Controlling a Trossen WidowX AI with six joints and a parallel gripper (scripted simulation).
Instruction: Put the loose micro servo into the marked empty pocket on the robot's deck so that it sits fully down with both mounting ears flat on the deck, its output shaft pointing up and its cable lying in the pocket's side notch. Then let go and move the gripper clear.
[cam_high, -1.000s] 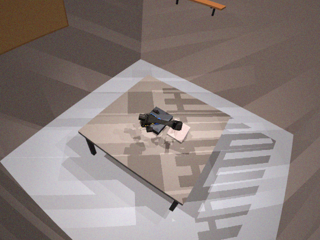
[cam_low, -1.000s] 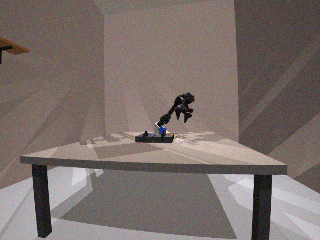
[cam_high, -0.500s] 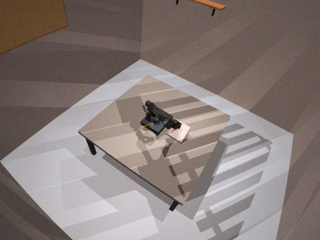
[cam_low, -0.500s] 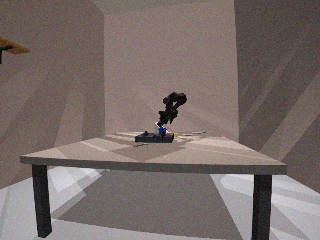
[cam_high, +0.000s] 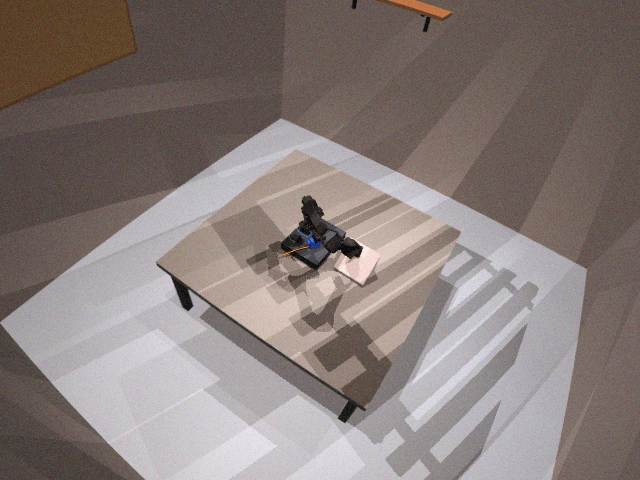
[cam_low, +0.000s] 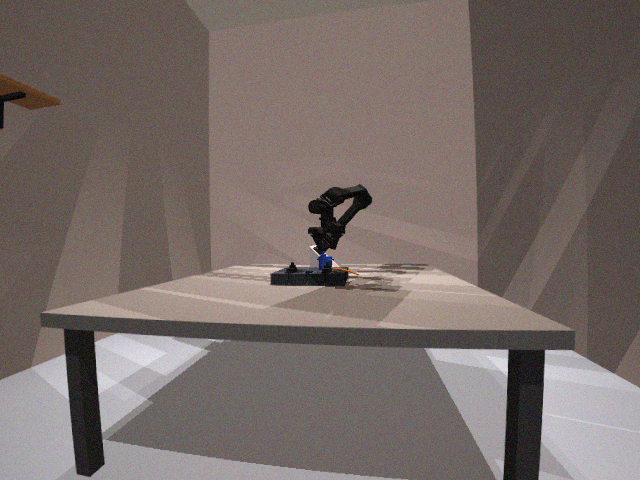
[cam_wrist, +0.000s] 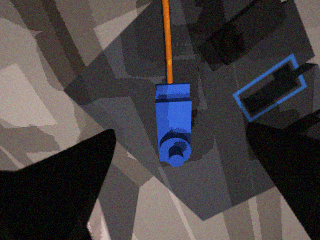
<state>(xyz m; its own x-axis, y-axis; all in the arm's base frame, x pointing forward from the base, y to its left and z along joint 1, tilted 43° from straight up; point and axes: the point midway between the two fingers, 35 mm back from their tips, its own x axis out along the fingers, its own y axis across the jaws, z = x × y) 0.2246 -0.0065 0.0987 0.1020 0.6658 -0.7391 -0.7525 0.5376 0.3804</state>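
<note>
Right now the dark robot deck is 2 cm behind my gripper tip, 6 cm to the right of it and 11 cm below it.
</note>
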